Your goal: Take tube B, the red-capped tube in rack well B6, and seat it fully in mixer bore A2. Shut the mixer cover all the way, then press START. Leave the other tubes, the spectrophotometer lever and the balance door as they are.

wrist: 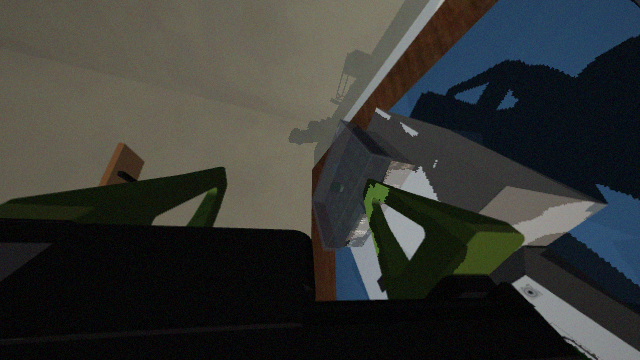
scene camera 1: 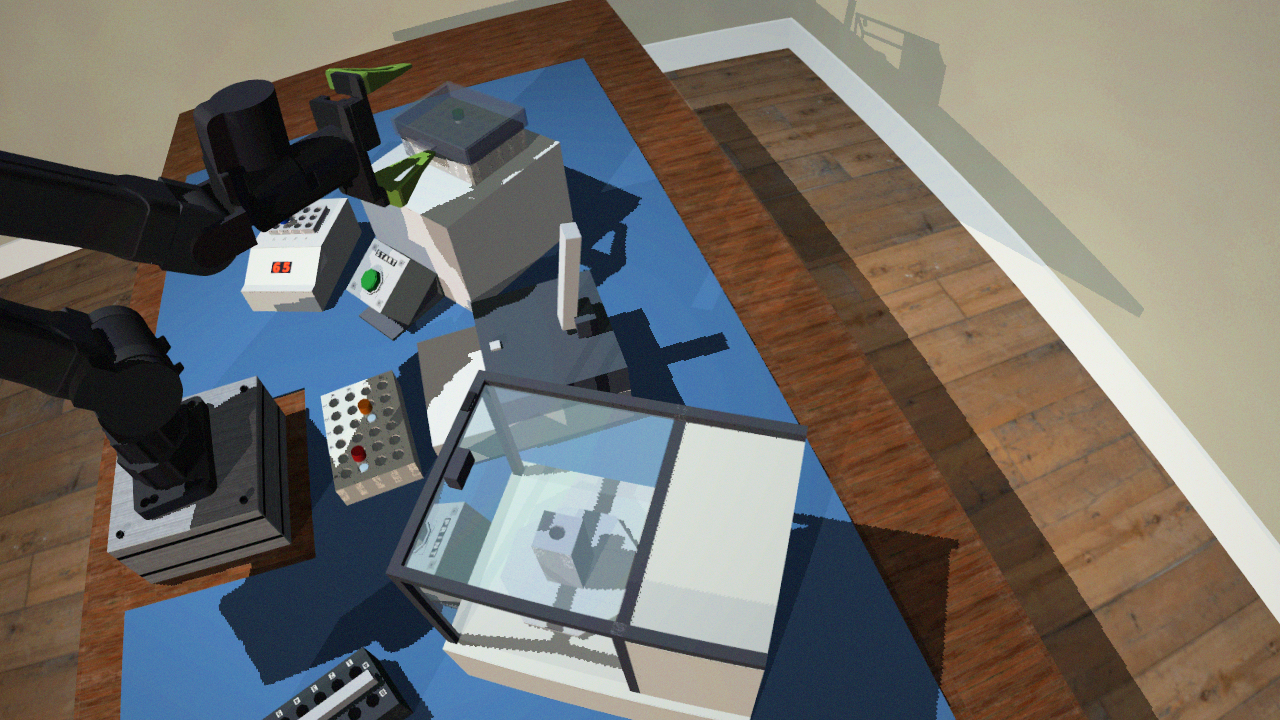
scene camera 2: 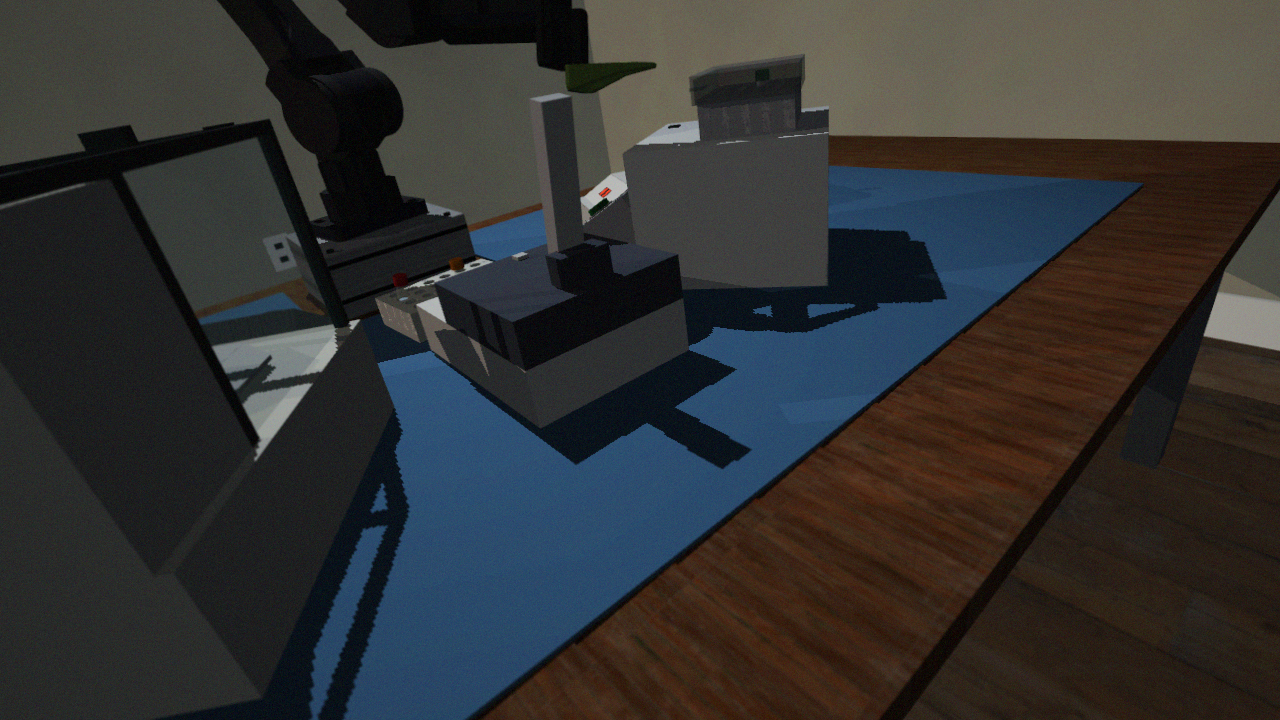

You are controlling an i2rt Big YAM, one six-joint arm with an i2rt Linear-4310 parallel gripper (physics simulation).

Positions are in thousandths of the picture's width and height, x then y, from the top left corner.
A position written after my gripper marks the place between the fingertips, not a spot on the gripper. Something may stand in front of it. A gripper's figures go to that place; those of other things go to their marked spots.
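Scene:
My gripper (scene camera 1: 329, 152) is 0.79 m from the lens, and there's a mixer cover (scene camera 1: 362, 173) that's 0.86 m from the lens.

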